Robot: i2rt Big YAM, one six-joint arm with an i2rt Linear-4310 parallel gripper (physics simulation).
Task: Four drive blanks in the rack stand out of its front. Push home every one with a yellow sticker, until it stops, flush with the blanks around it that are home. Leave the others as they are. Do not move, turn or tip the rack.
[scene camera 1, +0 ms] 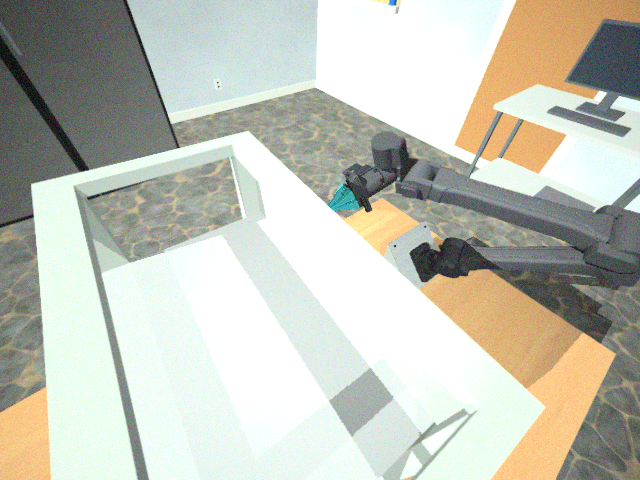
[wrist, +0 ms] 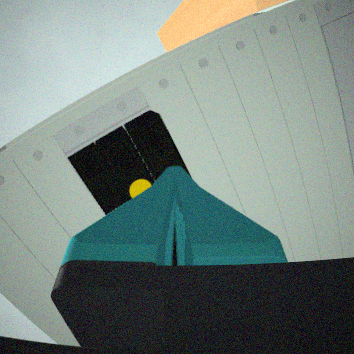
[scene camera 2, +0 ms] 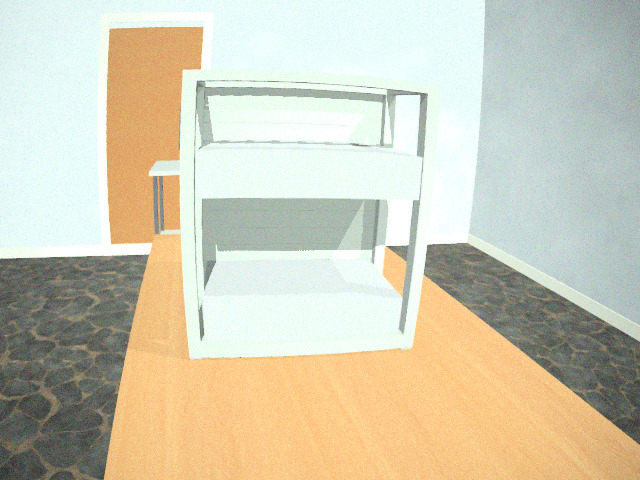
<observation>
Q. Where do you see a pale rack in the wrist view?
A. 250,110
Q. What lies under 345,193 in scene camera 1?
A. My gripper.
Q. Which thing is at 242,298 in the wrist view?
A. My gripper.
</observation>
